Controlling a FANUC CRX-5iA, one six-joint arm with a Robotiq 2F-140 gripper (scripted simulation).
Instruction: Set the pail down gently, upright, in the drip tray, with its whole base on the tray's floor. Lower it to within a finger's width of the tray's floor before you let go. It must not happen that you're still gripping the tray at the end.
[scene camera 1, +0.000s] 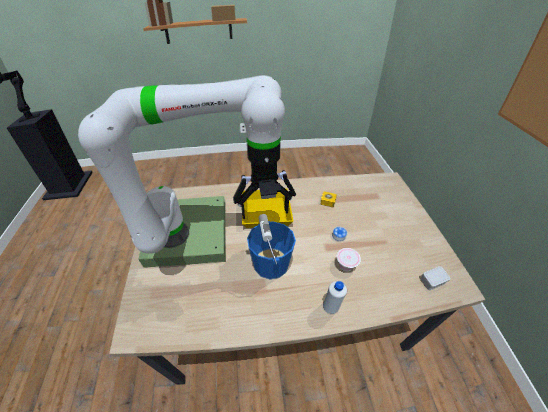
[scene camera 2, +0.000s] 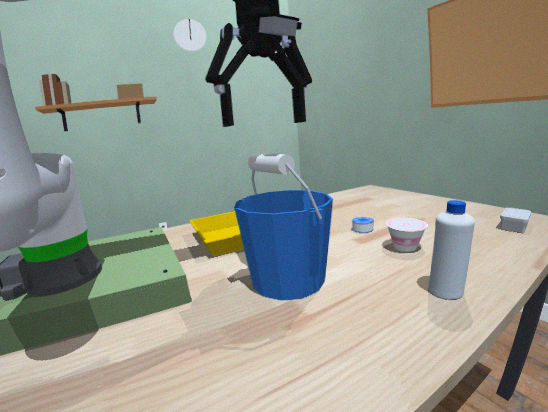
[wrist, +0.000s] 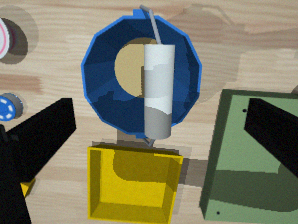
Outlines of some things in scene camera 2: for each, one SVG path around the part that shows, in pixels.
My gripper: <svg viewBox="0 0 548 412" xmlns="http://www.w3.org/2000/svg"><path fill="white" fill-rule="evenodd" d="M235 0L238 28L227 23L220 30L220 42L205 78L207 83L214 84L215 93L220 94L223 127L234 125L231 87L228 82L248 54L251 57L269 57L271 61L275 62L293 86L294 123L306 122L304 93L307 92L307 85L312 83L312 78L297 47L295 36L259 33L259 15L280 14L279 0ZM236 36L242 46L223 73L219 75L230 44Z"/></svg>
A blue pail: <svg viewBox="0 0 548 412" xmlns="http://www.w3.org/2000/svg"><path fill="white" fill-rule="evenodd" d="M253 154L248 159L248 166L253 170L251 179L255 195L236 201L234 207L253 287L262 296L271 299L295 300L305 298L319 291L325 282L333 198L326 193L309 190L308 186L295 173L295 162L292 156L288 154ZM255 171L283 175L292 173L306 190L286 190L257 194L254 182Z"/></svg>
A yellow drip tray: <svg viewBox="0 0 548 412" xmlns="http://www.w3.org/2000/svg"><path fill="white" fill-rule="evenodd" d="M235 211L189 220L198 236L202 237L200 239L204 240L203 243L206 244L205 246L208 247L213 257L244 249Z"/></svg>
A white bottle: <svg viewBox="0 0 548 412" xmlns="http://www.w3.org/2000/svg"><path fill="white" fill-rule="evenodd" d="M463 201L448 201L446 211L438 214L435 220L434 245L428 289L433 295L443 299L458 299L463 296L465 291L475 220L472 216L465 213L466 203Z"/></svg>
